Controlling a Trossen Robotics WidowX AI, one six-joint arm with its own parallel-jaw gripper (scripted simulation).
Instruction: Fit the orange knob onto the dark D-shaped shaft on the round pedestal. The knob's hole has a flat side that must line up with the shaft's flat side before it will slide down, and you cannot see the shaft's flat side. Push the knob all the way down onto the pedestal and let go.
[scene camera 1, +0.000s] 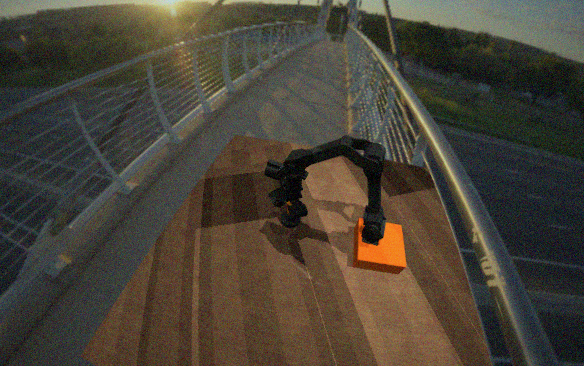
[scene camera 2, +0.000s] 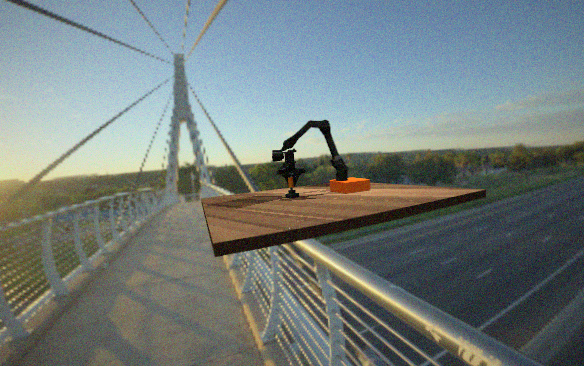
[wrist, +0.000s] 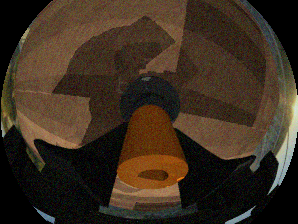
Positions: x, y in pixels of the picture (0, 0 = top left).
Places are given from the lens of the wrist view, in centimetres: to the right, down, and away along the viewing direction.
my gripper (wrist: 150, 129): 0, 2, 10
orange knob (wrist: 151, 157): 0, 2, 4
